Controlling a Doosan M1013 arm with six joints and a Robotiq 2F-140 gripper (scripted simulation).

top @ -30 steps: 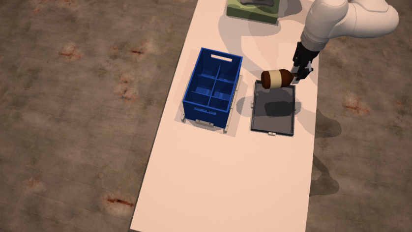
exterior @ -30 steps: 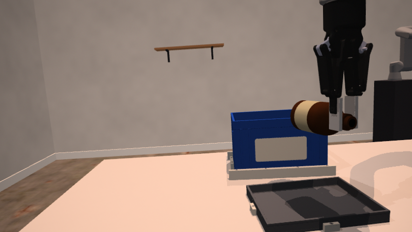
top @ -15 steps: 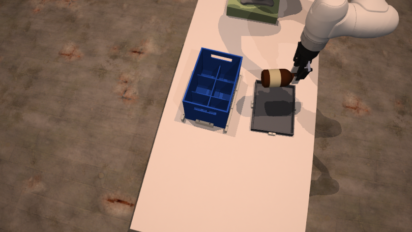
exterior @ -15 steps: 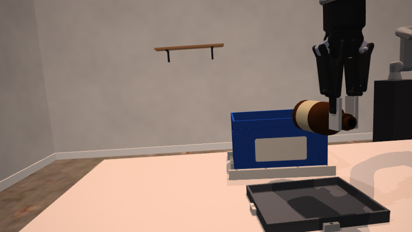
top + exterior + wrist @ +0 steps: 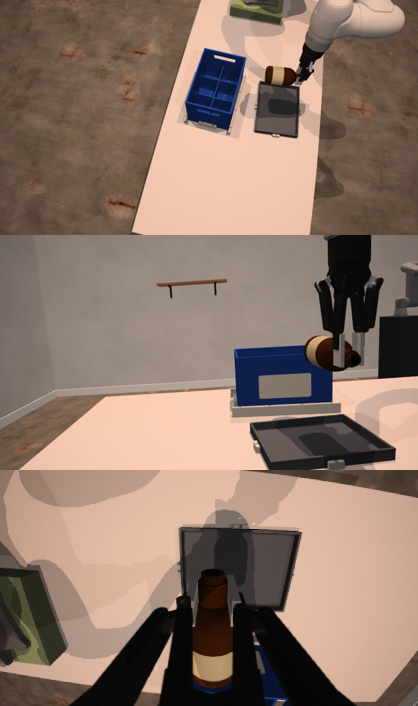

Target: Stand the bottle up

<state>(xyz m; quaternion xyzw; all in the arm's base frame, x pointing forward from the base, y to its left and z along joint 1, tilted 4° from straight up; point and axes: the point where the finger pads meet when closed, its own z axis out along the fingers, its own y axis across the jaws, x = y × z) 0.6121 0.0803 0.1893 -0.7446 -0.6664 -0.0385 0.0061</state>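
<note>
Right now the brown bottle is 1 cm behind my hand, 5 cm to the right of it and 2 cm below it. Round my hand: blue crate: 1 cm behind, 33 cm to the right, 14 cm below; dark grey tray: 5 cm ahead, 5 cm to the right, 21 cm below.
</note>
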